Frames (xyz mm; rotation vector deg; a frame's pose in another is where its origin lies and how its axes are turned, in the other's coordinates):
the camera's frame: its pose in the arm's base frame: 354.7 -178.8 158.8 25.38 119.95 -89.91
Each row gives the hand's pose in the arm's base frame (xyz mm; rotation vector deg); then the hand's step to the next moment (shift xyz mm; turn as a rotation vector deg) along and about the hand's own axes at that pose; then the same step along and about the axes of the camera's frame.
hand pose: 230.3 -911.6 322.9 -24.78 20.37 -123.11
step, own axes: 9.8 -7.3 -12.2 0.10 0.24 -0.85
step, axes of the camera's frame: 16.7 -4.1 1.2 0.68 0.50 0.28
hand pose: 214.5 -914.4 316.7 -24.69 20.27 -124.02
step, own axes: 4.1 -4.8 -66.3 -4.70 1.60 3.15
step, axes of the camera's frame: 59.7 29.4 1.0 -5.07 2.34 -1.85
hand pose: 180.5 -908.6 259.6 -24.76 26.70 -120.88
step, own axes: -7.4 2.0 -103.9 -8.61 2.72 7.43
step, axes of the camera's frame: 86.6 57.3 -8.6 -10.66 3.33 -3.46
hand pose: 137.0 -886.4 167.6 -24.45 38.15 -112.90
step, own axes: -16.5 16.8 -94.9 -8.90 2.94 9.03
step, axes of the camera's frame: 73.9 60.9 -19.6 -12.25 2.97 -3.24
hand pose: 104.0 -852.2 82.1 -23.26 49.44 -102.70
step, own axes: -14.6 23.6 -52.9 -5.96 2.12 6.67
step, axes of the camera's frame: 37.8 42.7 -17.7 -8.78 1.93 -1.91
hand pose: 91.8 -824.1 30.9 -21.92 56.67 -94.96
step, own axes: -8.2 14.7 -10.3 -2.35 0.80 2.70
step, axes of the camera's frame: 4.1 18.3 -6.3 -3.52 0.71 -0.74
